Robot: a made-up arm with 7 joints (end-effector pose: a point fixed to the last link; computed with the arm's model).
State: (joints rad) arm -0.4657 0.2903 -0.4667 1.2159 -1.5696 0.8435 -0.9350
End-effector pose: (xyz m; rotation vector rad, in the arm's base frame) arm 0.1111 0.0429 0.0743 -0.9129 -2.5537 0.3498
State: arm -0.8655 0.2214 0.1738 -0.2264 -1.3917 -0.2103 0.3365
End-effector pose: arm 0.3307 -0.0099 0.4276 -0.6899 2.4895 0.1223
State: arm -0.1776 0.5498 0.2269 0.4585 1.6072 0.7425 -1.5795
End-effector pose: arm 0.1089 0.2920 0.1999 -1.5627 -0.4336 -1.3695
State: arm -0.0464 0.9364 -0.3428 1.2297 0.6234 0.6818 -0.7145
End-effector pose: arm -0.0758 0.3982 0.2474 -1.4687 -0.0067 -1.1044
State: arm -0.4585 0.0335 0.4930 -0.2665 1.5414 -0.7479 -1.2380
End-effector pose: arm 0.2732 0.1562 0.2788 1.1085 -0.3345 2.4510
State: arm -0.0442 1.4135 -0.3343 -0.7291 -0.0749 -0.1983 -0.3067
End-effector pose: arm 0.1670 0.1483 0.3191 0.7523 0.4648 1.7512
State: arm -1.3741 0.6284 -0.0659 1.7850 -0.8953 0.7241 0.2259
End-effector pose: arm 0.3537 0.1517 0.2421 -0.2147 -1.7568 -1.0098
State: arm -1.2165 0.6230 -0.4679 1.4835 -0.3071 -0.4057 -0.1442
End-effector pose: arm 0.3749 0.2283 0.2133 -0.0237 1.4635 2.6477
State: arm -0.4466 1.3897 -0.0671 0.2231 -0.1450 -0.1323 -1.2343
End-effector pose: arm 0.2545 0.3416 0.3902 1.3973 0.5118 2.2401
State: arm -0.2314 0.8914 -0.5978 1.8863 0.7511 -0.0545 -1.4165
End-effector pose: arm -0.1067 0.4123 0.2979 -2.0500 -0.4511 -0.1836
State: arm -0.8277 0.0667 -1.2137 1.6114 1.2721 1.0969 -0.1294
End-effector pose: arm 0.2521 0.1129 0.1405 -0.6967 1.7021 -2.2633
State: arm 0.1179 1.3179 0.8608 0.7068 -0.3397 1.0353 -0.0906
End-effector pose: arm 0.0499 0.4305 0.3924 0.2345 -0.9832 -1.4209
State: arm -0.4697 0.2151 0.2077 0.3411 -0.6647 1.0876 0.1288
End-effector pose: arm 0.2278 0.0527 0.1507 -0.7753 -2.0351 -1.2144
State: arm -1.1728 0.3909 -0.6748 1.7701 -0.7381 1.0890 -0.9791
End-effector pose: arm 0.2673 0.1386 0.1697 -1.2372 -1.8481 -0.6407
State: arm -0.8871 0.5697 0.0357 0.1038 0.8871 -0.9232 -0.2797
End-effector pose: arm 0.3962 0.1275 0.3940 -0.3121 -0.3073 1.8023
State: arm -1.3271 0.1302 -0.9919 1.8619 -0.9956 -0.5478 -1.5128
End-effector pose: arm 0.3738 0.0646 0.1623 1.2780 1.2891 1.3017
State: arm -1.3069 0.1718 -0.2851 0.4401 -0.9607 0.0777 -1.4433
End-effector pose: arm 0.3850 -0.1342 0.3822 0.7656 0.9648 0.3065
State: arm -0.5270 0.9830 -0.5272 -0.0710 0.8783 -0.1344 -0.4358
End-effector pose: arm 0.2934 0.1903 0.2878 0.6942 -0.4771 2.1984
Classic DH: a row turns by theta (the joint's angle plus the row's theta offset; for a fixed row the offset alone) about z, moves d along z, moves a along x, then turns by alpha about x. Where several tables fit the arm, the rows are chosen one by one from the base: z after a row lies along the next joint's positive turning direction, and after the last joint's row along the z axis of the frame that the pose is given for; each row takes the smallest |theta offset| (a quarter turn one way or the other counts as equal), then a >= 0, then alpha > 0; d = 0 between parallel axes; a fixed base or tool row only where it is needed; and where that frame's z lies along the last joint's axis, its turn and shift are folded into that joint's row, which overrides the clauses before.
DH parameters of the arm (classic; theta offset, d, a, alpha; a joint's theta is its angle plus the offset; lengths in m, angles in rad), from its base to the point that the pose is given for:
base (fixed): -0.071 0.4881 0.0121 -1.3004
joint 1: -1.3111 0.0144 -0.0255 -1.5708
joint 2: 1.2915 -0.0161 -0.03 1.5708
joint 3: 1.5708 -0.2377 0.0076 -1.5708
joint 4: 1.5708 -0.02 0.0262 1.5708
joint 5: 0 0.187 0.019 -1.5708
joint 6: -1.5708 -0.02 0.0171 1.5708
joint 7: 0.0002 -0.0435 0.0146 -1.5709
tool (fixed): 2.8915 0 0 0

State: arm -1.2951 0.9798 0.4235 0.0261 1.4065 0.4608 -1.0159
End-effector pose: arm 0.2515 0.2903 0.6136 0.5597 -0.2454 -2.5891
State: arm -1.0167 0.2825 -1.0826 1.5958 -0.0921 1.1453 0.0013
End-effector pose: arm 0.2440 0.1794 0.1556 -0.9147 0.1129 -1.8181
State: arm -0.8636 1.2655 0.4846 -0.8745 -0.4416 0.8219 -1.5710
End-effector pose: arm 0.2033 0.1347 0.5614 0.9464 0.1967 1.9470
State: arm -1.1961 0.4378 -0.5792 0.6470 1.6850 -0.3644 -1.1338
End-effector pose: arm 0.4502 0.0623 0.3542 1.3804 -1.4488 2.0454
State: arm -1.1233 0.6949 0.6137 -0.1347 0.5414 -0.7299 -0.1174
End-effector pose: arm 0.3197 0.2293 0.5791 -1.5090 -0.2101 1.7160
